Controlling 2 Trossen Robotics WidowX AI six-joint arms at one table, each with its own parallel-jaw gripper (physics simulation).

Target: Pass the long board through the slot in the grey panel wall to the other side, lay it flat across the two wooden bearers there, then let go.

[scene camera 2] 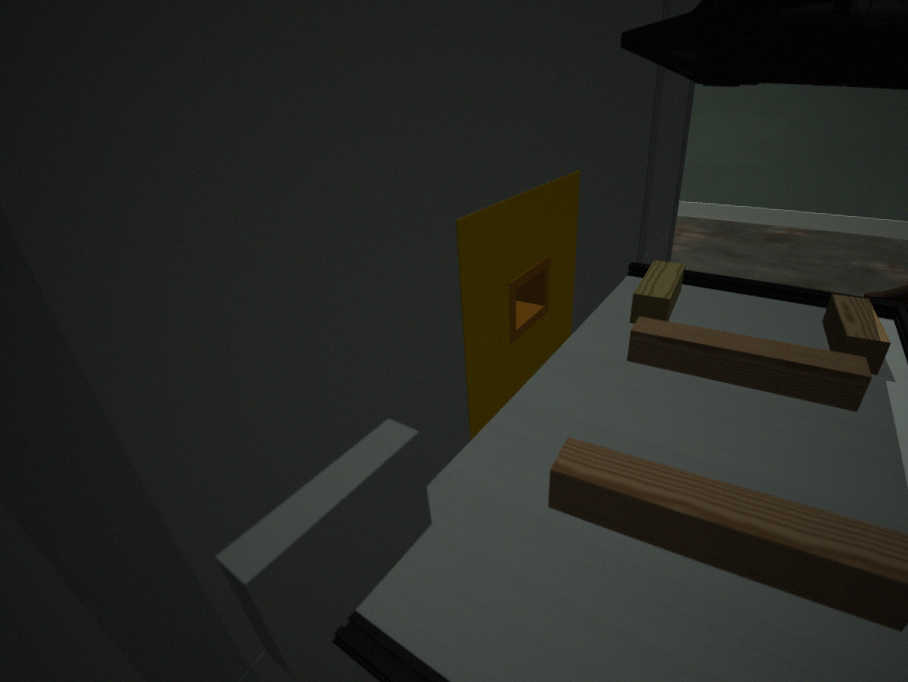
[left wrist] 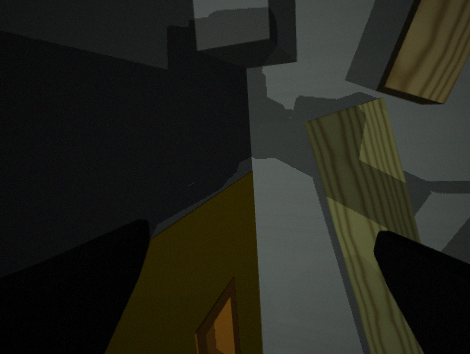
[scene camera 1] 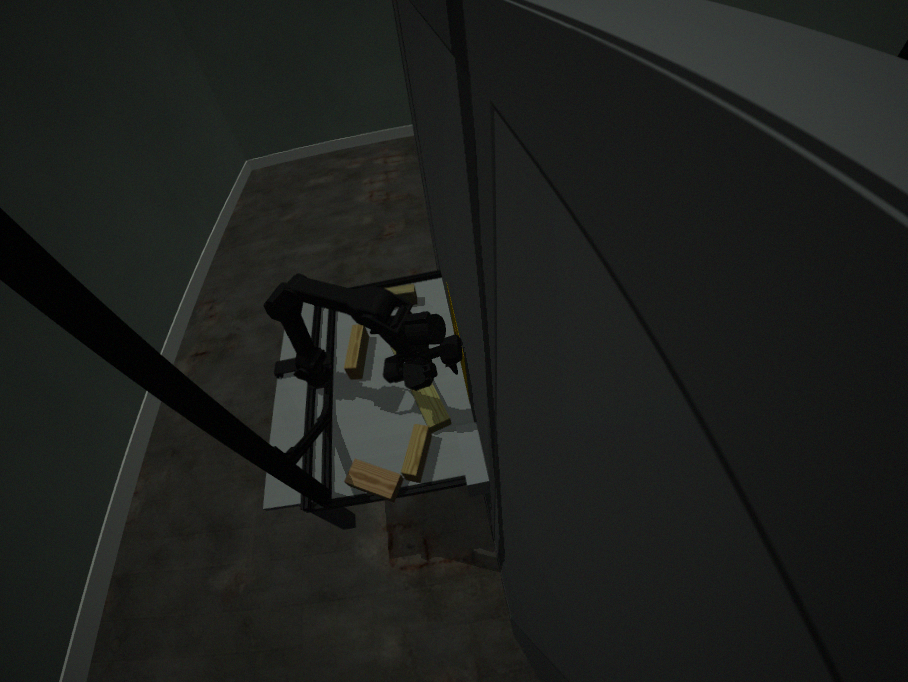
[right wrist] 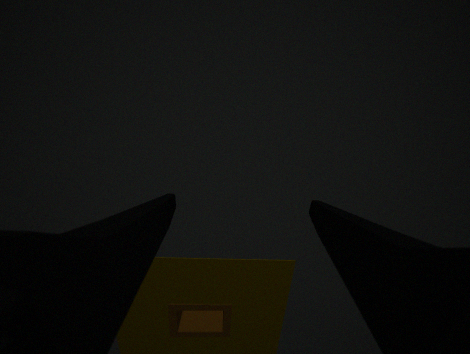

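Pixels of known places: left gripper, fingertip midpoint: (left wrist: 263, 236) (scene camera 1: 439, 378); right gripper, fingertip midpoint: (scene camera 2: 638, 43) (right wrist: 244, 203); left arm's base, link origin: (scene camera 1: 319, 379).
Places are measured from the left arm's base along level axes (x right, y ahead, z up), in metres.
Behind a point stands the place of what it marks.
Note:
The long yellowish board (scene camera 1: 433, 408) {x 0.178, y 0.333, z 0.019 m} (left wrist: 357, 190) {x 0.159, y 0.330, z 0.019 m} lies flat on the table, beside the grey panel wall (scene camera 1: 623, 367) {x 0.603, y 0.432, z 0.822 m} (scene camera 2: 293, 220) {x 0.313, y 0.483, z 0.242 m} (right wrist: 240, 100) {x -0.002, y 0.482, z 0.402 m}. My left gripper (scene camera 1: 438, 378) {x 0.180, y 0.368, z 0.163 m} (left wrist: 263, 236) {x 0.180, y 0.368, z 0.163 m} is open and empty above the table, near the wall; its right-hand finger in the left wrist view overlaps the board. The slot's frame (scene camera 2: 513, 315) {x 0.078, y 0.484, z 0.086 m} (left wrist: 218, 306) {x 0.080, y 0.430, z 0.089 m} (right wrist: 226, 320) {x -0.002, y 0.484, z 0.092 m} sits in a yellow panel (scene camera 2: 488, 293) {x 0.124, y 0.484, z 0.128 m} (left wrist: 190, 250) {x 0.143, y 0.432, z 0.118 m} (right wrist: 260, 300) {x -0.051, y 0.484, z 0.133 m}. Two brown bearers (scene camera 2: 748, 359) {x -0.070, y 0.703, z 0.017 m} (scene camera 2: 726, 513) {x 0.181, y 0.713, z 0.025 m} lie apart on the other side. My right gripper (right wrist: 244, 203) {x -0.004, y 0.565, z 0.329 m} is open and empty, facing the wall above the slot; its fingers show at the top right in scene camera 2.
Loose wooden blocks (scene camera 1: 356, 350) {x -0.047, y 0.132, z 0.044 m} (scene camera 1: 416, 451) {x 0.299, y 0.277, z 0.044 m} (scene camera 1: 374, 478) {x 0.339, y 0.162, z 0.019 m} lie around the board, one of them near its end. Two blocks (scene camera 2: 654, 293) {x -0.184, y 0.569, z 0.028 m} (scene camera 2: 855, 323) {x -0.211, y 0.809, z 0.025 m} lie beyond the farther bearer. A pale grey ledge (scene camera 2: 315, 499) {x 0.355, y 0.498, z 0.081 m} juts from the wall. A dark post crosses scene camera 1.

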